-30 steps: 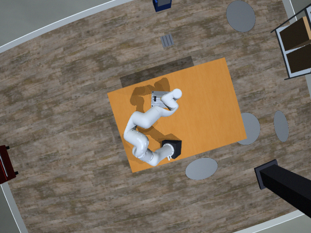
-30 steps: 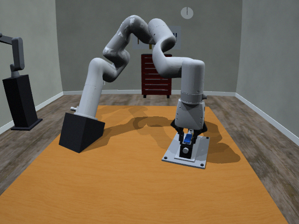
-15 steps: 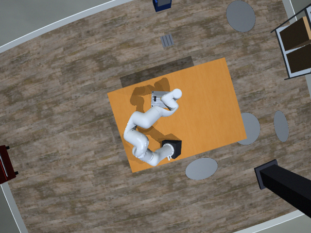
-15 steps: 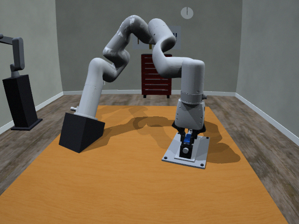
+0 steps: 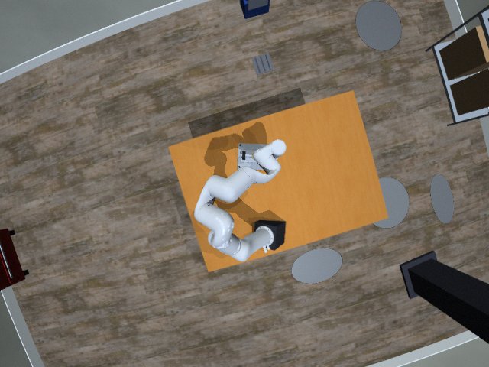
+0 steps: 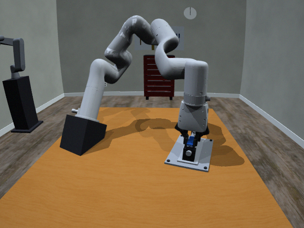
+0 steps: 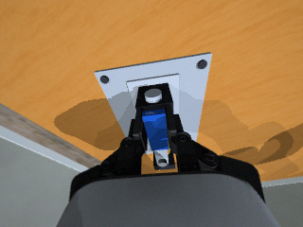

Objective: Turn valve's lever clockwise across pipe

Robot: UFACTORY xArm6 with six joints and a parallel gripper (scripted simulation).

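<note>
Now: the lever 2 cm ahead of my hand and 4 cm to the left of it. From my hand the other things lie so: baseplate 3 cm ahead, 7 cm to the left, 9 cm below.
</note>
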